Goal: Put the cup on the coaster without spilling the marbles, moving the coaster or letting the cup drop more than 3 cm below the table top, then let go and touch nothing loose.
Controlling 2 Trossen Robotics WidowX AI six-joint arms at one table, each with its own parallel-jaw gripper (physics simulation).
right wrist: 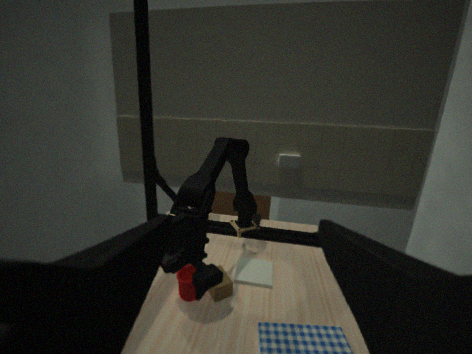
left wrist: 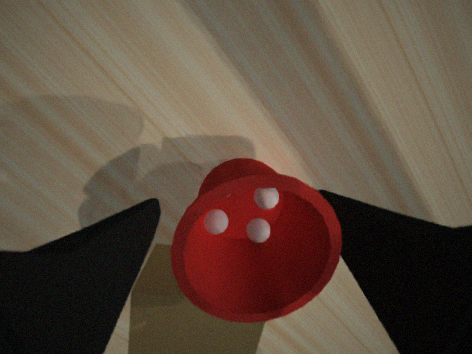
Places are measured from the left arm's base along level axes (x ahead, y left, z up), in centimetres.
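Pixels of known places: left gripper, fingertip midpoint: (right wrist: pixel 188 288) (left wrist: pixel 237 201); right gripper, fingertip midpoint: (right wrist: pixel 245 225); left arm's base at its link origin: (right wrist: pixel 244 224).
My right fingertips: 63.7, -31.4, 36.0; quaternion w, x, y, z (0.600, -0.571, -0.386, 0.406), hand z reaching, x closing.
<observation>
Ahead of a thing's pixels: the offset from my right fingertips to its middle, as dx, dy, dz. "spot": to the spot under its first point. Level surfaces: height alone.
The red cup @(-36.9, +3.5, -35.7) (left wrist: pixel 295 250) (right wrist: pixel 186 285) stands upright on the table, and three white marbles @(-38.4, +4.9, -37.4) (left wrist: pixel 258 230) show clearly inside it. My left gripper (left wrist: pixel 237 201) (right wrist: pixel 188 288) is open, with one finger on each side of the cup. In the left wrist view the right-hand finger appears very close to the cup's rim; whether it touches cannot be told. A pale square @(spot: -37.1, +22.9, -37.6) (right wrist: pixel 255 272), which looks like the coaster, lies flat beyond the block in the right wrist view. My right gripper is open and empty, raised away from the cup.
A brown block @(-36.0, +10.7, -36.7) (left wrist: pixel 155 285) (right wrist: pixel 222 289) stands close beside the cup, between it and the pale square. A blue-and-white checked cloth @(spot: -14.6, +22.5, -36.4) (right wrist: pixel 305 338) lies nearer the right gripper. A tan forked piece (right wrist: pixel 241 230) and a dark rail are at the far end of the table @(dz -38.9) (right wrist: pixel 295 300).
</observation>
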